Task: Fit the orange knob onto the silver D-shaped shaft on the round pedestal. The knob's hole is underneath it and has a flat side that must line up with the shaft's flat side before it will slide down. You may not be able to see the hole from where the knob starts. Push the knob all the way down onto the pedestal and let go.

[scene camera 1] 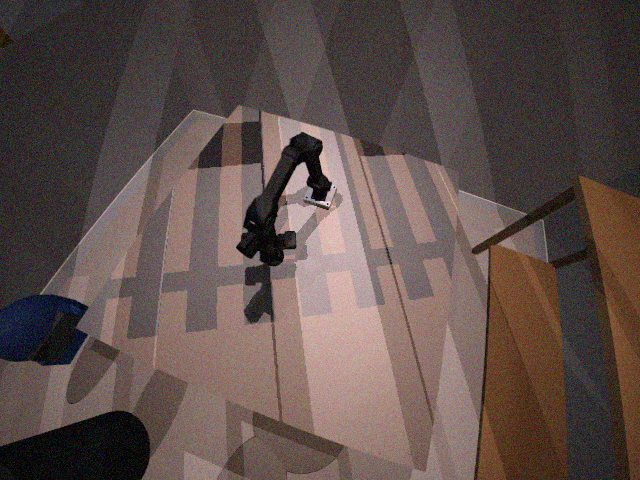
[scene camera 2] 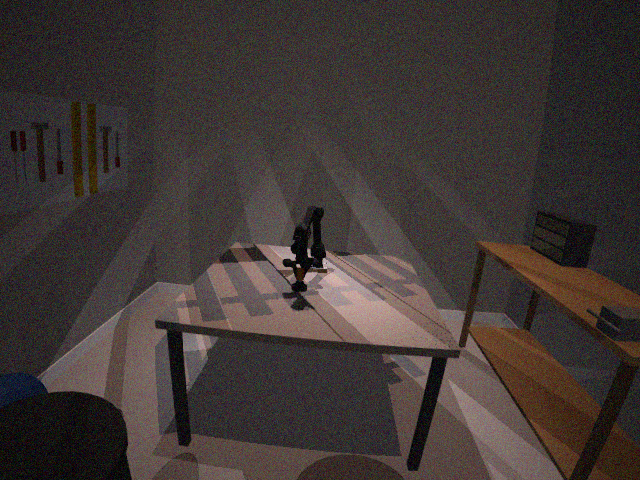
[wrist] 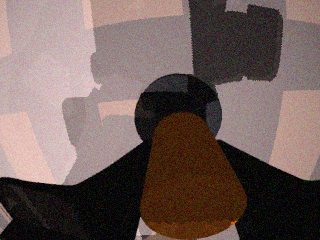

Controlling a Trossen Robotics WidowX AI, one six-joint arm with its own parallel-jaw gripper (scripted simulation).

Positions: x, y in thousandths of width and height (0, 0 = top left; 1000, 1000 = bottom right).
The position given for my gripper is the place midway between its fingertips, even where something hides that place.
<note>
In view: my gripper (scene camera 1: 424, 522).
My gripper also shows in the wrist view (wrist: 573, 610).
</note>
